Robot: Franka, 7 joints.
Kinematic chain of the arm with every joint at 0, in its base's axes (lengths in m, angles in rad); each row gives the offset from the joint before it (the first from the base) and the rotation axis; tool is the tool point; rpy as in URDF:
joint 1: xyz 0 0 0.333 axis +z
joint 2: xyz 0 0 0 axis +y
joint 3: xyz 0 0 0.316 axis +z
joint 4: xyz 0.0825 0 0 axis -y
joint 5: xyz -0.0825 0 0.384 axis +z
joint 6: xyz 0 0 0 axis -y
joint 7: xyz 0.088 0 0 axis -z
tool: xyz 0 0 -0.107 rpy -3.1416 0 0
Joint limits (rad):
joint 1: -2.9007..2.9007
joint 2: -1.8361..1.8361
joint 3: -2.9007..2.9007
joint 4: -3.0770..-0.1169
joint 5: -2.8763..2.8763
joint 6: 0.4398..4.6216
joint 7: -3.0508..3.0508
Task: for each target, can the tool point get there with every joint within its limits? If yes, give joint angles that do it. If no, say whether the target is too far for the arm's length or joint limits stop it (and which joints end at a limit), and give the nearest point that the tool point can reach.
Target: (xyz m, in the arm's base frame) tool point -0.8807 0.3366 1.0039
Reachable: no: too far | nearest point -0.6529 0.2495 0.8304 | short by 0.299 m
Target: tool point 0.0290 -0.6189 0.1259
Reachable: yes | joints -0.8428 0.8827 -0.6711 -1.9102 0.6547 2.6438 1.4658
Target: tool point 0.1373 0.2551 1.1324
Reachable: yes | joints 0.3303 -0.0140 0.7466 -0.5550 -0.5440 2.3478 2.1754
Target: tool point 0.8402 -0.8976 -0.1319
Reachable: no: too far | nearest point 0.5484 -0.5858 0.0296 | short by 0.457 m
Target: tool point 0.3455 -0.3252 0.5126
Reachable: yes | joints 0.8715 0.6543 -2.1050 -2.2999 1.8500 1.1328 0.1336
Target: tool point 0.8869 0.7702 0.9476
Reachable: no: too far | nearest point 0.5739 0.4984 0.7307 | short by 0.468 m
